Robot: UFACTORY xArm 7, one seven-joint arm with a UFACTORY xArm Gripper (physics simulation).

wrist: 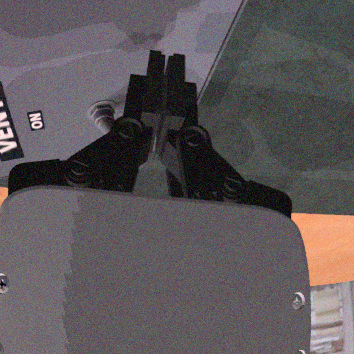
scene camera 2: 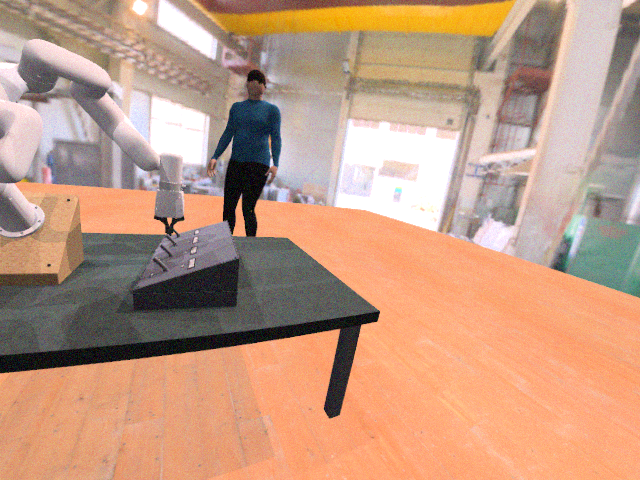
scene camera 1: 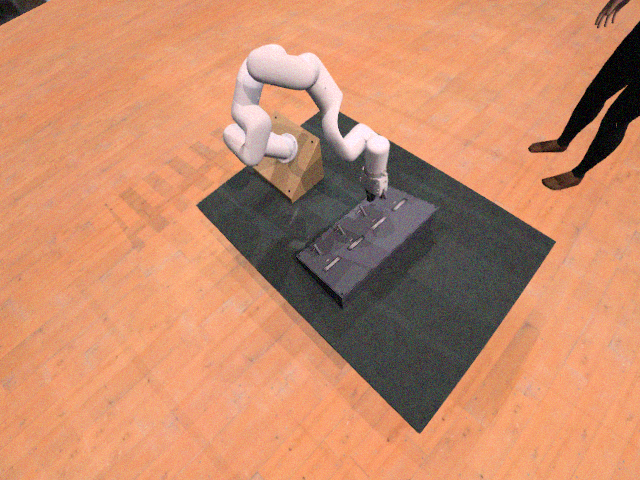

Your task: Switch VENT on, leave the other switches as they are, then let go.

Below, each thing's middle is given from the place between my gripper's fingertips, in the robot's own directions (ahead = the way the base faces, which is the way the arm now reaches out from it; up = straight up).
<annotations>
I see my gripper 10 cm short of the dark switch panel (scene camera 1: 348,263), 12 cm to the left of it and 3 cm above it.
</annotations>
